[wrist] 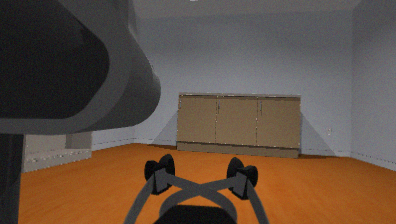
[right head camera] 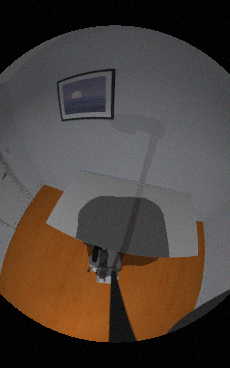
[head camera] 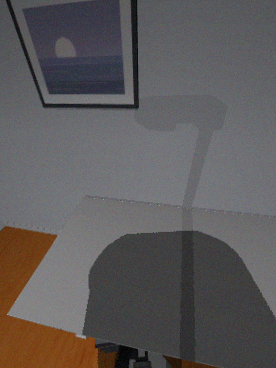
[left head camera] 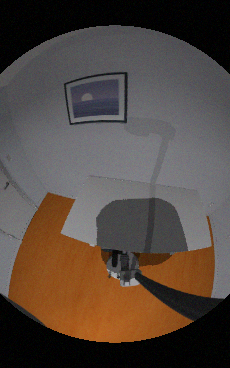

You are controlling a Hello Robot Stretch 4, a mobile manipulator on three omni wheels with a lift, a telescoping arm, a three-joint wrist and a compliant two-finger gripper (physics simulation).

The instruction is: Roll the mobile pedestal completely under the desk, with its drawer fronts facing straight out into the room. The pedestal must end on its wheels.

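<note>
The desk (head camera: 55, 285) (left head camera: 80, 217) (right head camera: 64, 207) stands against the wall, its pale top covered in part by my dark shadow. A dark strip of the pedestal (head camera: 106, 346) shows at the desk's front edge, left of my arm parts, at the bottom of the head view. The desk top and my own body hide the rest, so its drawer fronts and wheels cannot be seen. My gripper (wrist: 201, 168) is open and empty in the wrist view, its fingertips apart above the floor and facing away from the desk.
A low cabinet (wrist: 237, 120) with three doors stands at the far wall in the wrist view. A pale unit (wrist: 55, 150) stands at the left there. A framed picture (head camera: 82, 55) (left head camera: 96, 98) hangs above the desk. A bit of white desk foot (head camera: 81, 336) shows at the front edge.
</note>
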